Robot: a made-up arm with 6 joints.
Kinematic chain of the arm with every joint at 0, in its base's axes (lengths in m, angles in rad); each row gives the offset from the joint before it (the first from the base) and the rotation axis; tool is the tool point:
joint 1: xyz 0 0 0.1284 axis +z
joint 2: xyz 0 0.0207 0 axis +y
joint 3: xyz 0 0 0.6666 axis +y
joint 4: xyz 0 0 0.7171 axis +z
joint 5: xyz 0 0 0 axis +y
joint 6: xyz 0 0 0.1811 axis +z
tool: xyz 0 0 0
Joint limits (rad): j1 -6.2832..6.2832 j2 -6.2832..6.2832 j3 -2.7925..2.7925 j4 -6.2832..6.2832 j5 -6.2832..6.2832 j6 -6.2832..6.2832
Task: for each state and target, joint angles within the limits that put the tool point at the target. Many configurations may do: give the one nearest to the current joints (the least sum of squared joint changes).
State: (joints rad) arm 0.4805 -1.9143 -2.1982 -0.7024 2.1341 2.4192
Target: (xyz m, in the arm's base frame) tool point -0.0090 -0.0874 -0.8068
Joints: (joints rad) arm 0.4911 -2.2941 -1.8000 -0.5843 1.9298 2.4192
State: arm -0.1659 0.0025 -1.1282 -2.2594 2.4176 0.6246
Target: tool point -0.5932 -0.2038 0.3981
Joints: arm 0.2111 -0.2384 -1.8634 -2.3277 2.3281 0.6246
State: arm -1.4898 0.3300 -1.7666 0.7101 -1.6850 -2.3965
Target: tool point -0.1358 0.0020 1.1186
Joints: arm -1.3626 0.7645 -1.3971 1.0141 -1.6589 -2.3965
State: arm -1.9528 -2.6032 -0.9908 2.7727 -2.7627 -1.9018
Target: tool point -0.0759 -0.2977 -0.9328
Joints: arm -1.8094 -3.0224 -1.0128 2.8058 -2.7260 -1.9018
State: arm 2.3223 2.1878 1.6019 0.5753 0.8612 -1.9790
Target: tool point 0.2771 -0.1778 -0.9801
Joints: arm 2.7810 2.5814 1.3417 0.4585 0.6405 -1.9790
